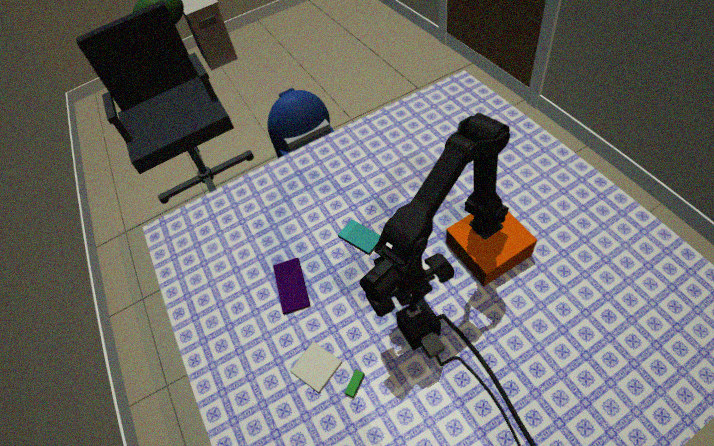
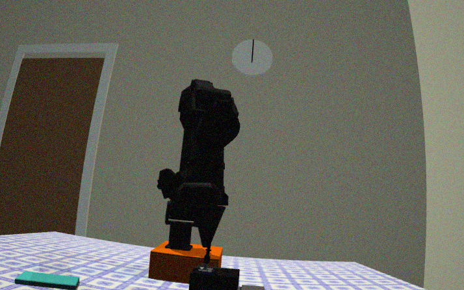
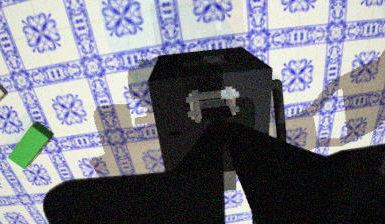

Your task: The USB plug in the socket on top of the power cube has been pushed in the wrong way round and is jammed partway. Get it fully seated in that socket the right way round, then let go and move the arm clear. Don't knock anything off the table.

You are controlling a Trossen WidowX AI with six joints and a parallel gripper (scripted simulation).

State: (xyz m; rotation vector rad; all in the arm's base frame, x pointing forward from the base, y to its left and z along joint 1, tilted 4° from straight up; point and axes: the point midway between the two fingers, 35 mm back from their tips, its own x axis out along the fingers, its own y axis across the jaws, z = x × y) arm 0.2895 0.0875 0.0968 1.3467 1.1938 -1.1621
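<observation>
Right now my gripper tip is 20 mm above the USB plug. From my gripper tip the other things lie so: USB socket 50 mm below; green block 200 mm ahead, 110 mm below, 50 mm to the left; beige block 260 mm ahead, 110 mm below, 40 mm to the right.
</observation>
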